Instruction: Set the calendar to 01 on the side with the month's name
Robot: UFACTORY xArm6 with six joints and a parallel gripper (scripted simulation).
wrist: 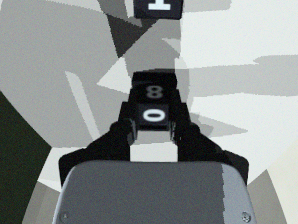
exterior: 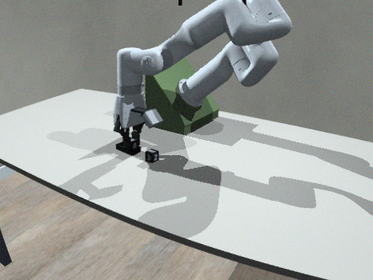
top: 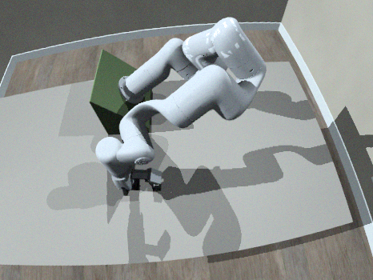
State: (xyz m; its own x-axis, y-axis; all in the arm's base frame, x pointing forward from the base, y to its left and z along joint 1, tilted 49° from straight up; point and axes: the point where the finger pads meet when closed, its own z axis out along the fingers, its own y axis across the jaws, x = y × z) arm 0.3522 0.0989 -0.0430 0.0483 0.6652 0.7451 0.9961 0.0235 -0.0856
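Right now my hand is 20 mm to the left of the black tray and 30 mm above it. From my hand the other things lie so: black cube (10 mm below).
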